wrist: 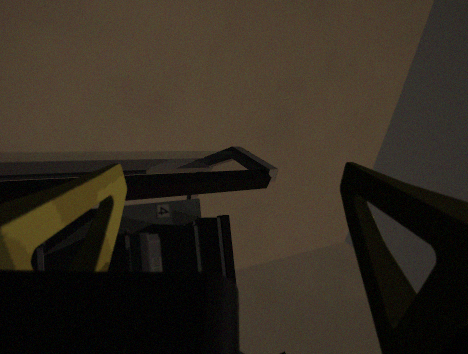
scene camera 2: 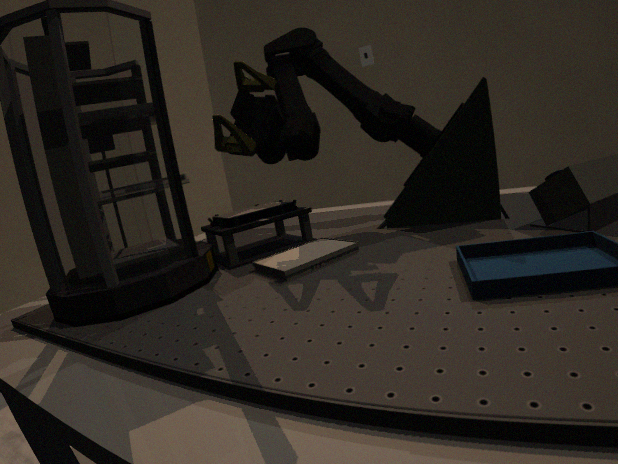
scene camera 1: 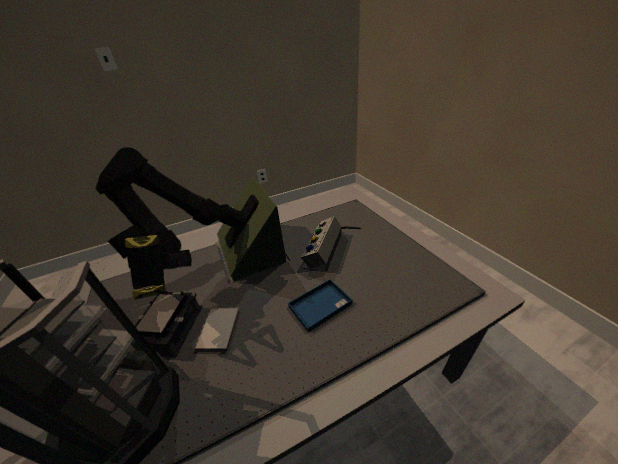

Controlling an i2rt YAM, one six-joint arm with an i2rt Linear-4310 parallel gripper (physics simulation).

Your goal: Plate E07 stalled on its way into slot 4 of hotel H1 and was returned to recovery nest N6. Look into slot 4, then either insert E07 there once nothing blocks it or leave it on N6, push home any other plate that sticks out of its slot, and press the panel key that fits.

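Frame: origin at the arm's base, x right, y down, z ahead, level; metres.
Seen in the pictures: gripper, fingertip midpoint: (wrist: 233, 175) (scene camera 2: 227, 87) (scene camera 1: 145, 269); arm's base at its link origin: (scene camera 2: 437, 147) (scene camera 1: 242, 221).
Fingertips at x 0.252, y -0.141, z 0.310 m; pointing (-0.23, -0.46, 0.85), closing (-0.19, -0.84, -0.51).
Note:
Offsets run from my fingertips to a thing's top centre. "pt": to the spot under its first point.
The hotel (scene camera 1: 122, 317) (scene camera 2: 130, 295) (wrist: 225, 182) is a dark open-framed tower. A clear plate @[pt dx +0.069, dy +0.118, dz +0.051 m] (scene camera 2: 184, 178) sticks out past its front post. The wrist view shows a "4" label @[pt dx +0.127, dy -0.045, dz +0.180 m] (wrist: 163, 210) with a pale upright piece @[dx +0.142, dy +0.003, dz +0.094 m] (wrist: 151, 252) below it; whether slot 4 is blocked cannot be told. A plate @[dx +0.046, dy +0.191, dz -0.068 m] (scene camera 1: 160, 312) (scene camera 2: 255, 211) lies on the raised dark nest @[dx +0.046, dy +0.190, dz -0.067 m] (scene camera 1: 182, 325) (scene camera 2: 229, 250); its label is unreadable. My gripper (scene camera 1: 145, 265) (scene camera 2: 226, 91) (wrist: 233, 175) is open and empty, above nest height, facing the hotel. The key panel @[dx -0.493, dy +0.182, dz -0.151 m] (scene camera 1: 322, 242) has blue, yellow and green keys.
A pale flat slab @[dx -0.080, dy +0.251, dz +0.004 m] (scene camera 1: 218, 330) (scene camera 2: 305, 257) lies beside the nest. A blue tray @[dx -0.365, dy +0.248, dz +0.067 m] (scene camera 1: 320, 305) (scene camera 2: 540, 267) lies on the perforated board, in front of the panel. A large wedge-shaped block (scene camera 1: 262, 245) (scene camera 2: 455, 180) stands at the arm's base.

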